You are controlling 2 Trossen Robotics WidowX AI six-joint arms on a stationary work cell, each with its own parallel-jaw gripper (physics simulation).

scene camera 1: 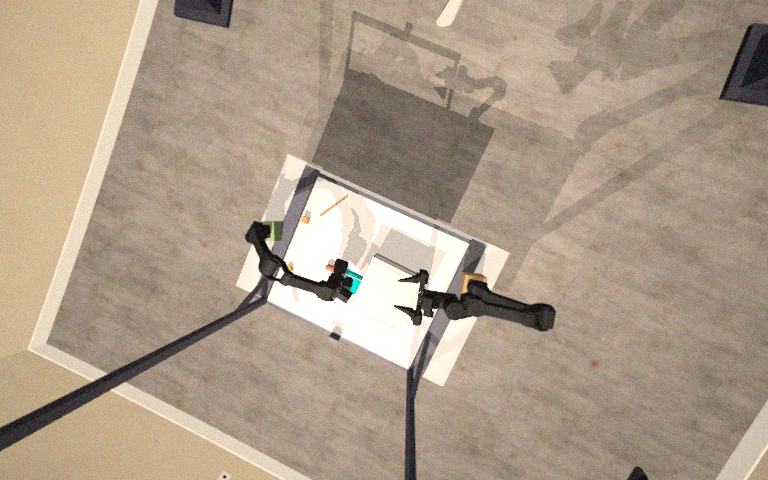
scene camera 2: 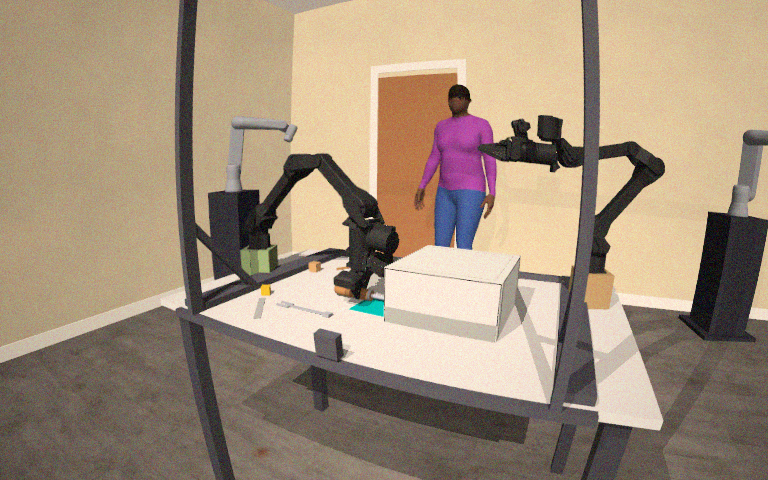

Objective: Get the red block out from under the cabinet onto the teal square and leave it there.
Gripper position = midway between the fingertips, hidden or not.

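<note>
I can see my right gripper [scene camera 2: 478, 147], and I find that same gripper in another view as well [scene camera 1: 395, 293]. My left gripper [scene camera 2: 360, 296] is there for me to see too.
</note>
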